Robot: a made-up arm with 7 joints. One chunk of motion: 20 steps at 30 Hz.
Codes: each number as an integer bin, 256 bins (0 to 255) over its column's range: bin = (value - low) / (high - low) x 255, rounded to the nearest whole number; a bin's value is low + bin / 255 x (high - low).
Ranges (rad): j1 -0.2..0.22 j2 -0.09..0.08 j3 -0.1..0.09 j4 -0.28..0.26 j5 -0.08..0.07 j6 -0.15..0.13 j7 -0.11..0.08
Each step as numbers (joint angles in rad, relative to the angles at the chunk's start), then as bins.
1 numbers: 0.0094 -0.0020 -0.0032 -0.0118 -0.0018 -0.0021 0.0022
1 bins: 127 132 130 127 133 135 151
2 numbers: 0.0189 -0.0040 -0.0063 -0.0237 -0.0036 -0.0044 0.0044
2 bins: 133 129 126 121 130 133 154
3 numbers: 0.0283 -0.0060 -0.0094 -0.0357 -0.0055 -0.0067 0.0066
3 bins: 139 126 122 115 127 131 156
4 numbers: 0.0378 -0.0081 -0.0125 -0.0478 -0.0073 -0.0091 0.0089
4 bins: 144 123 117 110 124 128 160
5 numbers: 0.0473 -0.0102 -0.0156 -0.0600 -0.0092 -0.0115 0.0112
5 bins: 150 120 113 104 120 126 163
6 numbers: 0.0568 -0.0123 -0.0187 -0.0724 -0.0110 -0.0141 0.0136
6 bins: 156 117 109 98 117 124 166
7 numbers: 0.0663 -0.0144 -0.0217 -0.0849 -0.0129 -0.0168 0.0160
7 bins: 162 113 105 92 114 121 169
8 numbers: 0.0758 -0.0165 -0.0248 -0.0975 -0.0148 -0.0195 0.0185
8 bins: 167 110 101 86 111 119 172
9 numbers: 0.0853 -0.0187 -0.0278 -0.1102 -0.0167 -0.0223 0.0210
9 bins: 173 107 97 80 108 116 176
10 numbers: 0.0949 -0.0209 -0.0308 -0.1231 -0.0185 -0.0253 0.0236
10 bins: 179 104 93 74 105 114 179
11 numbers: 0.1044 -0.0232 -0.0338 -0.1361 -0.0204 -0.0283 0.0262
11 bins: 185 100 89 68 101 111 183
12 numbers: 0.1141 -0.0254 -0.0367 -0.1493 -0.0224 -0.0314 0.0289
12 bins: 191 97 85 62 98 108 186
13 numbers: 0.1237 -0.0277 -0.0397 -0.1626 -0.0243 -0.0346 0.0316
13 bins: 197 93 81 55 95 105 190
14 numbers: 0.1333 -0.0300 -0.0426 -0.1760 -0.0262 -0.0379 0.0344
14 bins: 202 90 77 49 91 102 194
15 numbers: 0.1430 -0.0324 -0.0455 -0.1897 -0.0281 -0.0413 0.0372
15 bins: 208 86 73 43 88 99 198
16 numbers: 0.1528 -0.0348 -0.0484 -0.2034 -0.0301 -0.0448 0.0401
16 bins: 214 83 69 36 85 96 201
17 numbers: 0.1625 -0.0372 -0.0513 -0.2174 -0.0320 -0.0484 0.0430
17 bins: 220 79 65 30 82 93 205
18 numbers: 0.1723 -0.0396 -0.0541 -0.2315 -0.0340 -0.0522 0.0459
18 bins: 226 76 62 23 78 89 209
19 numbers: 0.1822 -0.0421 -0.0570 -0.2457 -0.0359 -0.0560 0.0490
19 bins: 232 72 58 16 75 86 213
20 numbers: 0.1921 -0.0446 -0.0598 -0.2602 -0.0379 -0.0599 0.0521
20 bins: 238 68 54 9 72 82 218
